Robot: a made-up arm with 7 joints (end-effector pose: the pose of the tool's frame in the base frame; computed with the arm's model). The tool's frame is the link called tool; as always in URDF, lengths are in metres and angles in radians.
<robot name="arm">
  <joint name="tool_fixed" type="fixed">
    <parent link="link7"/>
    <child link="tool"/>
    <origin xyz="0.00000 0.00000 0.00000"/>
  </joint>
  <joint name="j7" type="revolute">
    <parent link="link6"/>
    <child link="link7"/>
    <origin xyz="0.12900 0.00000 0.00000" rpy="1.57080 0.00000 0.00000"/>
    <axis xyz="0 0 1"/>
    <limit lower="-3.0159" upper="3.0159" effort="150" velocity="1.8"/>
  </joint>
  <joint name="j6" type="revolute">
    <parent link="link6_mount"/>
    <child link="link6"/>
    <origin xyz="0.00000 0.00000 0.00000" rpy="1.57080 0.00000 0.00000"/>
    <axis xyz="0 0 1"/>
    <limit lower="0.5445" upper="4.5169" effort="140" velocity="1.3"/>
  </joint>
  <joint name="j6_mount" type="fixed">
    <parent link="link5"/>
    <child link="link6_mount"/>
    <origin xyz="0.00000 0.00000 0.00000"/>
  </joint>
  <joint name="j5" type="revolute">
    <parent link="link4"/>
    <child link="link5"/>
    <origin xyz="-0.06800 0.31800 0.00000" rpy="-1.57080 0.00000 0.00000"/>
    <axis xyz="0 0 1"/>
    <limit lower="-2.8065" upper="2.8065" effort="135" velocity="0.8"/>
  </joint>
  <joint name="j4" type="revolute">
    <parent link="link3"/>
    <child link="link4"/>
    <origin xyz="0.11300 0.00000 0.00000" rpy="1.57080 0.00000 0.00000"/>
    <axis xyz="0 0 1"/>
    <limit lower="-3.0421" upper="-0.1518" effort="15" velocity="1.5"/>
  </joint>
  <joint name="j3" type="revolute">
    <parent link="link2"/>
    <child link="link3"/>
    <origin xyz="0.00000 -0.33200 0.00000" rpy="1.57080 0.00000 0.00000"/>
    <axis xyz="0 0 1"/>
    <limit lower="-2.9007" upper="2.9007" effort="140" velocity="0.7"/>
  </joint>
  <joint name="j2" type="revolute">
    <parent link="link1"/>
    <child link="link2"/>
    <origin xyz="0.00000 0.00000 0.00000" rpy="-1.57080 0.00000 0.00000"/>
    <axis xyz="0 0 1"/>
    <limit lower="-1.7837" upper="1.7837" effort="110" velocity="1.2"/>
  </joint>
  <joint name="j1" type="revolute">
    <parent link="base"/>
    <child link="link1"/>
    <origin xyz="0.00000 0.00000 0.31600"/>
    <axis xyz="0 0 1"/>
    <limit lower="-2.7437" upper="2.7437" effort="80" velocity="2"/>
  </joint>
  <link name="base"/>
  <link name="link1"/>
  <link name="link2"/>
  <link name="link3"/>
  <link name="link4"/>
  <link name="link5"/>
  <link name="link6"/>
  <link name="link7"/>
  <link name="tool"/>
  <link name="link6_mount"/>
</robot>
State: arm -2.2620 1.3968 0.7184 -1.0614 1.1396 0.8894 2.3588
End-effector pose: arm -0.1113 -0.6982 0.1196 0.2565 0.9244 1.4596
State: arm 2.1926 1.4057 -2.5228 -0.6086 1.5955 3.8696 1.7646
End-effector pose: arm -0.2747 0.4398 0.6173 -0.1937 -0.5529 -0.1302
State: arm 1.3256 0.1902 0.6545 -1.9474 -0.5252 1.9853 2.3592
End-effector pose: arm -0.2360 0.5467 0.5067 -2.9719 0.2106 -0.5215
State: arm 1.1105 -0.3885 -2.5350 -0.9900 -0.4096 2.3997 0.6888
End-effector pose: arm -0.0150 -0.5706 0.8432 1.0925 -2.0055 1.1564
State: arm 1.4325 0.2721 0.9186 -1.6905 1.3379 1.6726 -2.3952
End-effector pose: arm -0.3770 0.4904 0.5575 0.9582 -1.2927 0.1424
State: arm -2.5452 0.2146 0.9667 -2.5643 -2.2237 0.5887 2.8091
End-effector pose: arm -0.0963 -0.4418 0.3246 -0.2039 -0.6074 0.3888
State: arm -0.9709 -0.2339 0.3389 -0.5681 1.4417 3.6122 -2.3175
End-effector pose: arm -0.0010 -0.0814 0.9438 0.3521 -0.3854 1.5010
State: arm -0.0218 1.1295 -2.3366 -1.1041 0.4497 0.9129 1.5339
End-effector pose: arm 0.3260 -0.3838 0.8218 -0.5611 -2.3826 0.2926
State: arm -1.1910 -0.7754 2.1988 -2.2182 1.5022 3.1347 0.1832
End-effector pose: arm 0.2922 0.3749 0.3623 -2.6514 0.5165 -0.8956
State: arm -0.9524 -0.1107 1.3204 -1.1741 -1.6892 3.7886 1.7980
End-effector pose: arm 0.2249 0.2507 0.7870 -1.3431 -0.9874 -1.8587
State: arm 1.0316 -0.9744 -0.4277 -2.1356 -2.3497 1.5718 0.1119
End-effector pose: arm 0.2620 0.0124 0.7970 1.2338 0.0168 0.8664
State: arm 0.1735 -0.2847 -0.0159 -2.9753 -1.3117 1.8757 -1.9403
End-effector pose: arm 0.2682 0.0808 0.3035 0.0513 2.5368 -1.6934
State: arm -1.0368 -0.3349 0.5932 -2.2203 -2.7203 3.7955 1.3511
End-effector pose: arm 0.2444 -0.0284 0.5445 2.2576 1.4010 0.5257
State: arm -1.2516 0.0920 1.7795 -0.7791 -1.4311 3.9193 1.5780
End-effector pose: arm 0.1562 0.1385 0.8766 -0.5559 -0.8886 -1.9689
